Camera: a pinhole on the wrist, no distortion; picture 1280 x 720 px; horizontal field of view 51.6 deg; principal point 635.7 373.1 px. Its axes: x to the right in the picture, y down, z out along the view. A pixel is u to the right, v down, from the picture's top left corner.
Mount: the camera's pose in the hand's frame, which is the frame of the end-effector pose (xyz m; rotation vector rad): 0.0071 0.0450 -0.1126 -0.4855 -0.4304 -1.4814
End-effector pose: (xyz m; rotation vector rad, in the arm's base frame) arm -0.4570 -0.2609 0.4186 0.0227 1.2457 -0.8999
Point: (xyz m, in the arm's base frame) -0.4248 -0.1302 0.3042
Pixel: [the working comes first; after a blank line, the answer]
In the camera's frame: -0.0736 0.0142 0.0916

outside the picture
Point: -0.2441 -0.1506 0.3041
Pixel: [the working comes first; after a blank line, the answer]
In the camera's frame: -0.0655 0.0278 0.2727

318 508
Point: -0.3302 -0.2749 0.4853
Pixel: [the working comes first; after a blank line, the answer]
In the camera's frame: 0.1403 -0.0605 0.1983

outside the picture
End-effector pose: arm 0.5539 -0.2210 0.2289 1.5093 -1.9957 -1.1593
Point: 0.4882 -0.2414 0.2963
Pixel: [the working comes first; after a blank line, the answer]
In the camera's frame: 0.0246 0.0193 0.1196

908 587
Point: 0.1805 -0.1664 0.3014
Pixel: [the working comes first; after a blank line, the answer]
In the camera's frame: -0.0012 0.0514 0.4337

632 530
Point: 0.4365 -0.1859 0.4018
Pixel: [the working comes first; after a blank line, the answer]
In the camera's frame: -0.0792 -0.0284 0.1816

58 166
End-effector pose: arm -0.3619 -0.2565 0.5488 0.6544 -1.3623 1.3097
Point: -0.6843 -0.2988 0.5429
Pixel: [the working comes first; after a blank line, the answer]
In the camera's frame: -0.0572 0.0561 0.3449

416 588
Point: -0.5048 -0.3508 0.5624
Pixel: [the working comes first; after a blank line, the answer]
In the camera's frame: 0.0899 0.0073 0.2387

1134 414
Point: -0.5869 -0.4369 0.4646
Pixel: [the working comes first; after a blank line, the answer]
In the camera's frame: 0.0617 -0.0867 0.3574

864 52
